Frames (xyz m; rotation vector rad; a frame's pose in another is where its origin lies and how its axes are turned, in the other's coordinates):
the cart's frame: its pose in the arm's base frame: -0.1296 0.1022 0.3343 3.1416 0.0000 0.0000
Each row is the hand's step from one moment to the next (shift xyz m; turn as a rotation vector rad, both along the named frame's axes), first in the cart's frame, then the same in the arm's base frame.
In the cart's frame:
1: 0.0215 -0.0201 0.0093 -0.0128 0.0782 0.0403
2: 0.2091 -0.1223 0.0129 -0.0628 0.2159 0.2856
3: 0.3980 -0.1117 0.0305 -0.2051 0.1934 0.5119
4: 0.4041 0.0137 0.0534 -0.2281 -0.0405 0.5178
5: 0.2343 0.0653 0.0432 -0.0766 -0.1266 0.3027
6: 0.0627 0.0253 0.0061 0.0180 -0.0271 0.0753
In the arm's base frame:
1: 0.0215 0.0201 -0.0093 -0.0128 -0.0782 -0.0403
2: 0.2091 0.1223 -0.0129 -0.0628 -0.2159 -0.2856
3: 0.3980 0.1117 -0.0305 -0.2051 -0.1934 -0.5119
4: 0.4041 -0.0137 -0.0534 -0.2281 0.0405 -0.5178
5: 0.2343 -0.0653 -0.0432 -0.0766 0.1266 -0.3027
6: 0.0627 -0.0253 -0.0061 0.0180 0.0271 -0.0753

